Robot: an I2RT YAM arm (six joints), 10 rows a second.
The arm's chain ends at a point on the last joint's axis. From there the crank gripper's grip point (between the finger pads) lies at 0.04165 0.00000 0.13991 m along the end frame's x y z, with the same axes.
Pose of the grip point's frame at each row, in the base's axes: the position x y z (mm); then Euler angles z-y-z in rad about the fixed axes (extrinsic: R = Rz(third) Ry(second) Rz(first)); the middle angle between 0 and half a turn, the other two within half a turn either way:
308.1, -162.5, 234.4, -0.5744, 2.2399, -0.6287
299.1, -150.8, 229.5, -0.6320, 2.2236, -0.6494
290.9, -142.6, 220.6, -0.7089, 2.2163, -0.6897
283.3, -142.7, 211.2, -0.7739, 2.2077, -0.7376
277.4, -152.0, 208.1, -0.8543, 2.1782, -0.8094
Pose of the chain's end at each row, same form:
250.2, -92.4, 348.6, -0.5744, 2.2399, -0.6287
241.7, -76.3, 341.2, -0.6320, 2.2236, -0.6494
236.6, -62.7, 330.0, -0.7089, 2.2163, -0.6897
232.7, -57.4, 318.4, -0.7739, 2.2077, -0.7376
231.6, -58.5, 310.4, -0.8543, 2.1782, -0.8094

